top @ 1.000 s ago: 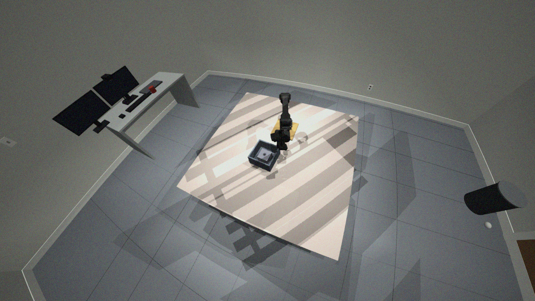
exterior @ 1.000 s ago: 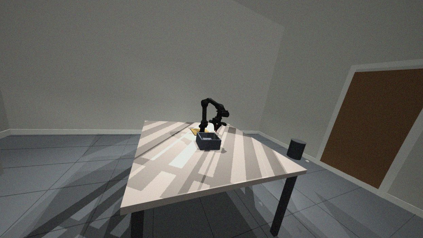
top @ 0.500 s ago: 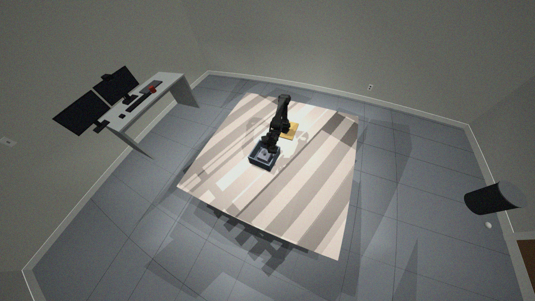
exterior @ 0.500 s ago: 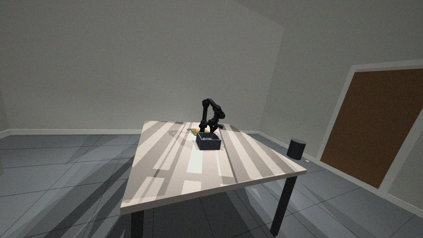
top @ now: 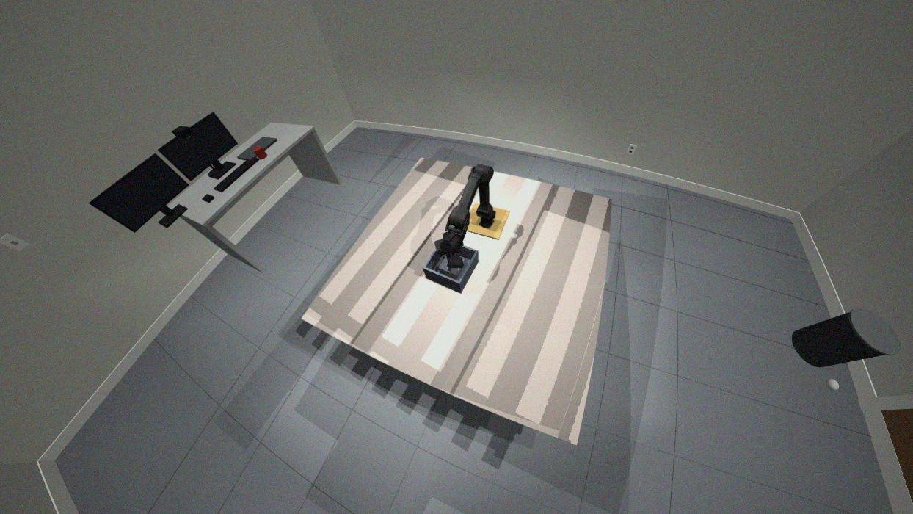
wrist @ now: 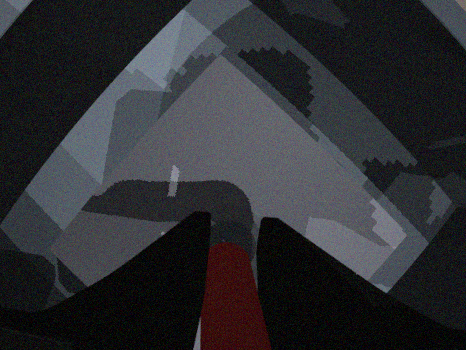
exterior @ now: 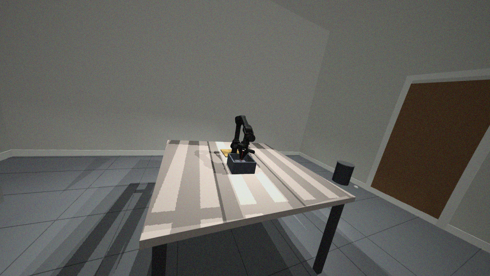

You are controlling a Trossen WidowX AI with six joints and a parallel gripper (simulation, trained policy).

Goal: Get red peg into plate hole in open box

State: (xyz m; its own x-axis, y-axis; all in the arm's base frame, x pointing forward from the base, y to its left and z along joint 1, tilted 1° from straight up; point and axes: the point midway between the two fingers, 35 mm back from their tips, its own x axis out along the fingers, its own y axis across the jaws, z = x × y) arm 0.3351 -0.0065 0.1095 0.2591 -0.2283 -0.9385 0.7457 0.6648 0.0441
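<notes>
My gripper tip is now 10 mm past the red peg, 10 mm to the right of it and 30 mm below it. Round my gripper tip: dark box: 10 mm behind, 10 mm to the left, 60 mm below; plate: 10 mm behind, 10 mm to the left, 40 mm below.
</notes>
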